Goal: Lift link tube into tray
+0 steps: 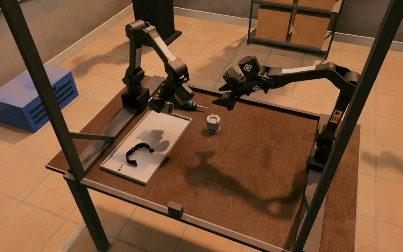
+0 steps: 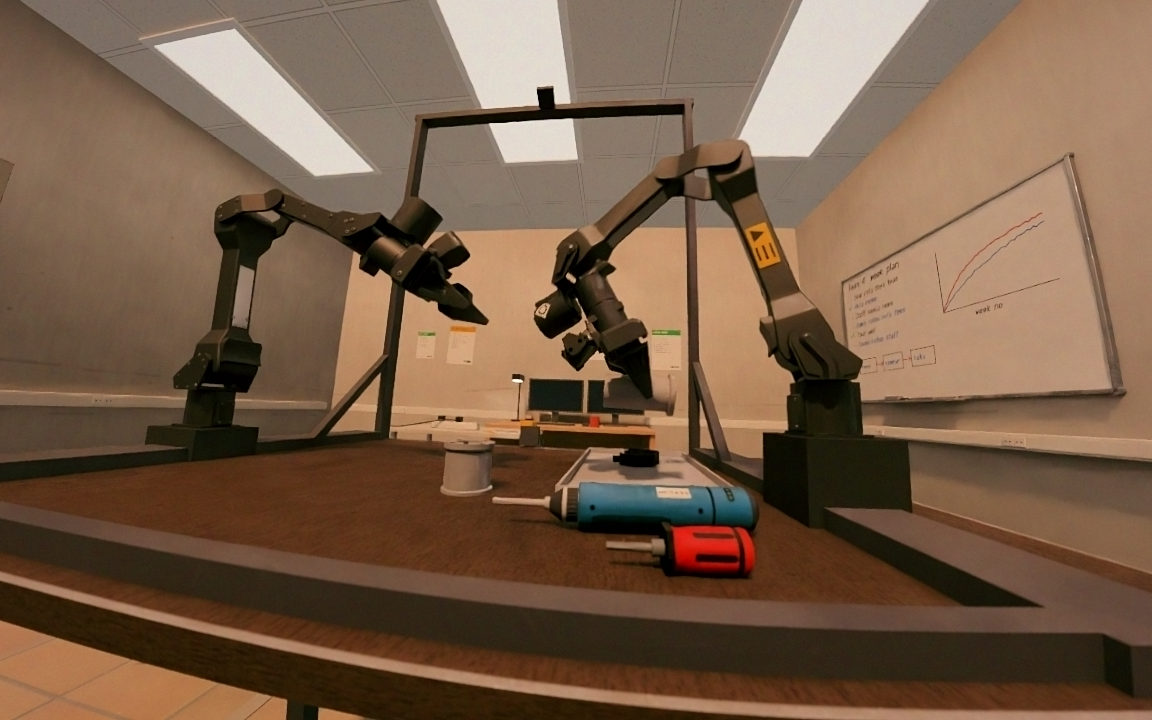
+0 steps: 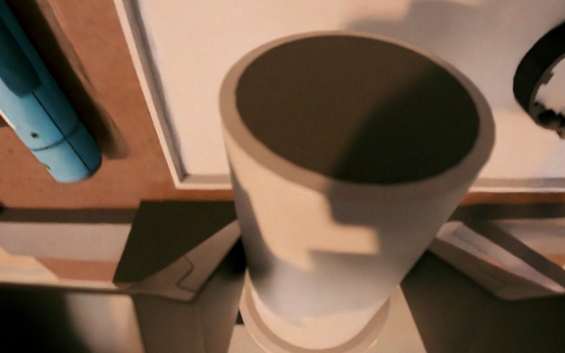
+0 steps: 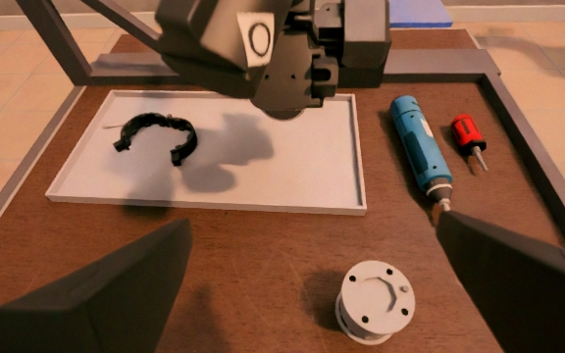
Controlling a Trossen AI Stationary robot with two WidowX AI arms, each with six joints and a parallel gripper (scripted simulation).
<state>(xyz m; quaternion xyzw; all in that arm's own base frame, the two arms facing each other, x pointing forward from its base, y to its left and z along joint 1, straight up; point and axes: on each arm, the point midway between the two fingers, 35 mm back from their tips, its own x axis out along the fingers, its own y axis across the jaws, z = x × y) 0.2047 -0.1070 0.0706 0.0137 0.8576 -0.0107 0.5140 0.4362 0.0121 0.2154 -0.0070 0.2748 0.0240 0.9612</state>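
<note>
Now: left hand 150 mm above the white tray, 110 mm past it and 10 mm to the right of it. The rest, counted from my left hand: link tube: 20 mm below, 10 mm ahead; joint module: 210 mm to the right, 130 mm below, 100 mm ahead; small pin: 290 mm behind, 150 mm below, 30 mm to the left.
</note>
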